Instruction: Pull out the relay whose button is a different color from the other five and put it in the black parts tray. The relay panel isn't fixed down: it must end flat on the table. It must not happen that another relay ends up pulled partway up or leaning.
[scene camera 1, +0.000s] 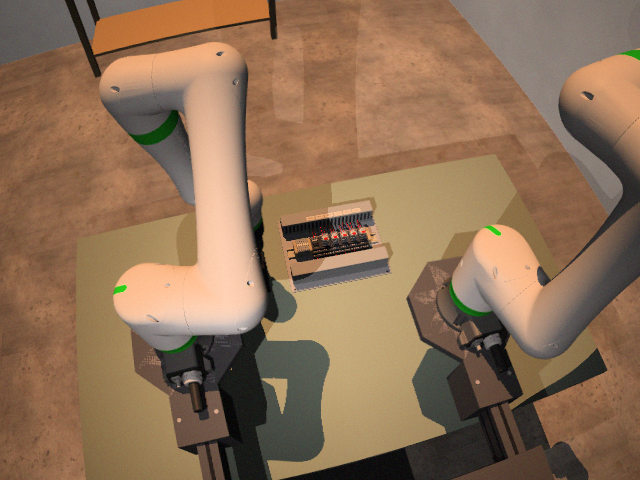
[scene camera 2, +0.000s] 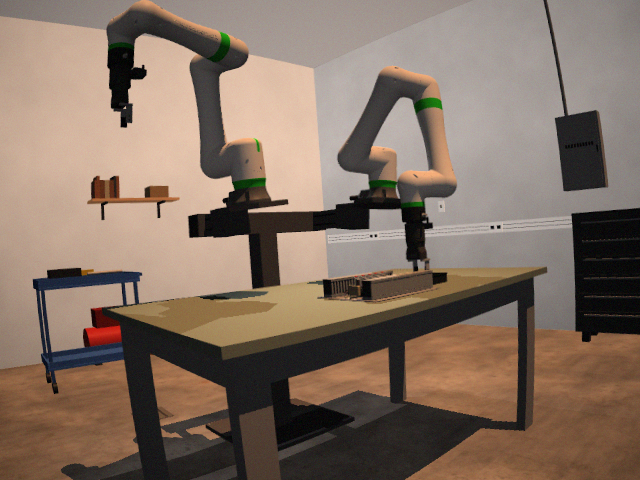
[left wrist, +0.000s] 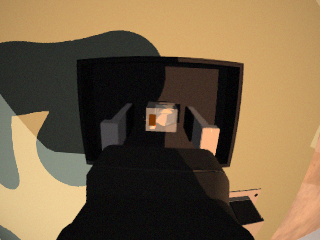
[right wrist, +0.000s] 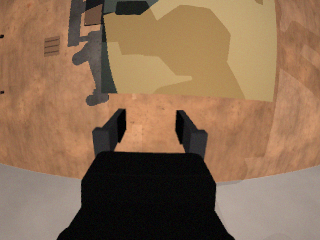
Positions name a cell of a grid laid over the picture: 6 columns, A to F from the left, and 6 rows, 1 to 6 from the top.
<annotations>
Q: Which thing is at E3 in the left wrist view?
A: A black parts tray.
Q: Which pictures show the relay panel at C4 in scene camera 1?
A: Scene camera 1, scene camera 2 and the left wrist view only.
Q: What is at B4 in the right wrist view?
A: The right gripper.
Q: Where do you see the left gripper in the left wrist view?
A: At C3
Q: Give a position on a relay panel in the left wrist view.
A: E6
</annotations>
